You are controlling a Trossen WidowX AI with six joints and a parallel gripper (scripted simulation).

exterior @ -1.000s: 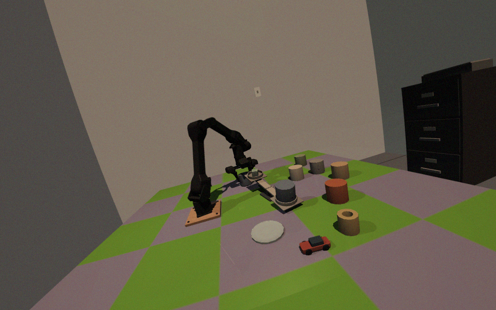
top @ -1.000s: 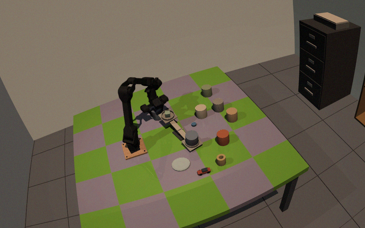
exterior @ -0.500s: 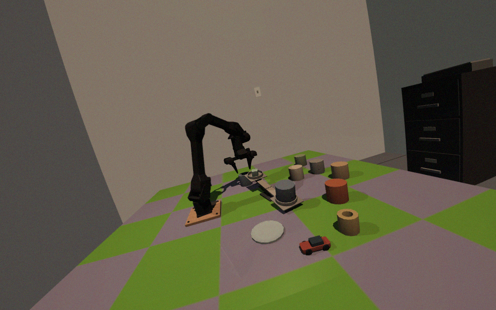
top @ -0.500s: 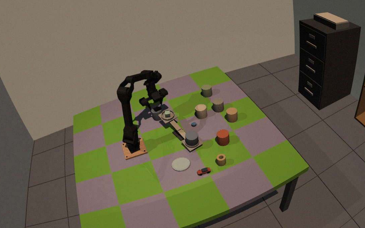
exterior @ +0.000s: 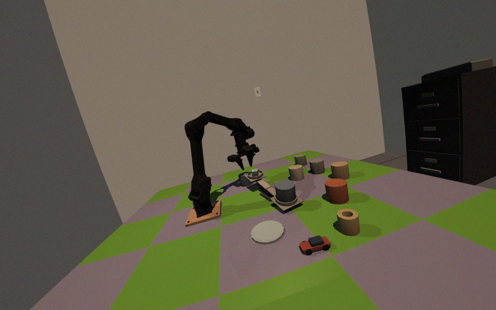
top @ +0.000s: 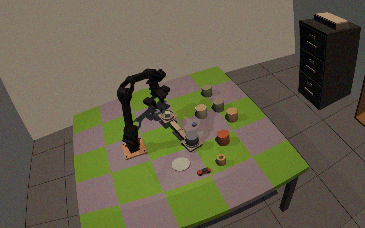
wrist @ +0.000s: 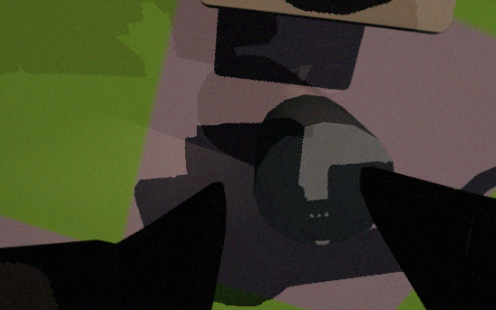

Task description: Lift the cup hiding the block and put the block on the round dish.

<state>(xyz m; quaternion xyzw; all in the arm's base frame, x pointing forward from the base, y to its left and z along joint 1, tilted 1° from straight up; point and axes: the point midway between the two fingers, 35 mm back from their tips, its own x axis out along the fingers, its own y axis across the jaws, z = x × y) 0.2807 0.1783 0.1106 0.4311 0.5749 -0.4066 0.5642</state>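
The pale green block is 110 mm to the right of my gripper tip, 10 mm below it and 10 mm ahead of it. Also, from my gripper tip: balance: 230 mm to the right, 60 mm below, 20 mm ahead; blue disc: 210 mm to the right, 120 mm ahead, 90 mm below; grey cup: 380 mm to the right, 30 mm below, 30 mm ahead.
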